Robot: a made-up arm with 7 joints. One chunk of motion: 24 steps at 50 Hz.
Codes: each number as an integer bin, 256 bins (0 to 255) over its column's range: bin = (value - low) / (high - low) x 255, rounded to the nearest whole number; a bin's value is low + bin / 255 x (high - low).
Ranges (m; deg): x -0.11..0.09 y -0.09..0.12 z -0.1..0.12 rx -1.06..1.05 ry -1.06..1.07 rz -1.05..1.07
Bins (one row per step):
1: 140 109 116 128 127 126
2: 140 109 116 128 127 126
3: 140 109 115 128 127 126
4: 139 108 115 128 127 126
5: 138 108 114 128 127 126
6: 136 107 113 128 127 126
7: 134 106 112 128 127 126
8: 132 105 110 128 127 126
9: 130 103 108 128 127 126
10: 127 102 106 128 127 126
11: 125 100 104 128 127 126
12: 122 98 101 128 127 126
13: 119 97 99 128 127 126
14: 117 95 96 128 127 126
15: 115 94 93 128 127 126
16: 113 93 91 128 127 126
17: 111 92 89 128 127 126
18: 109 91 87 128 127 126
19: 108 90 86 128 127 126
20: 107 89 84 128 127 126
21: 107 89 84 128 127 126
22: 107 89 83 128 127 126
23: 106 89 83 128 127 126
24: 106 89 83 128 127 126
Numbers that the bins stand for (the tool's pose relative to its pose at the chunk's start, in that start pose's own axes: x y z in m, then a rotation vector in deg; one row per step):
1: -0.0002 -0.0002 0.0001 0.00 0.00 0.00
2: -0.0002 -0.0002 0.0001 0.00 0.00 0.00
3: -0.0002 -0.0002 -0.0008 0.00 0.00 0.00
4: -0.0010 -0.0011 -0.0008 0.00 0.00 0.00
5: -0.0018 -0.0011 -0.0016 0.00 0.00 0.00
6: -0.0033 -0.0019 -0.0025 0.00 0.00 0.00
7: -0.0049 -0.0027 -0.0034 0.00 0.00 0.00
8: -0.0065 -0.0035 -0.0051 0.00 0.00 0.00
9: -0.0080 -0.0052 -0.0068 0.00 0.00 0.00
10: -0.0104 -0.0060 -0.0085 0.00 0.00 0.00
11: -0.0120 -0.0076 -0.0103 0.00 0.00 0.00
12: -0.0143 -0.0093 -0.0129 0.00 0.00 0.00
13: -0.0167 -0.0101 -0.0146 0.00 0.00 0.00
14: -0.0182 -0.0118 -0.0172 0.00 0.00 0.00
15: -0.0198 -0.0126 -0.0198 0.00 0.00 0.00
16: -0.0214 -0.0134 -0.0215 0.00 0.00 0.00
17: -0.0229 -0.0142 -0.0232 0.00 0.00 0.00
18: -0.0245 -0.0151 -0.0249 0.00 0.00 0.00
19: -0.0253 -0.0159 -0.0258 0.00 0.00 0.00
20: -0.0261 -0.0167 -0.0275 0.00 0.00 0.00
21: -0.0261 -0.0167 -0.0275 0.00 0.00 0.00
22: -0.0261 -0.0167 -0.0284 0.00 0.00 0.00
23: -0.0269 -0.0167 -0.0284 0.00 0.00 0.00
24: -0.0269 -0.0167 -0.0284 0.00 0.00 0.00

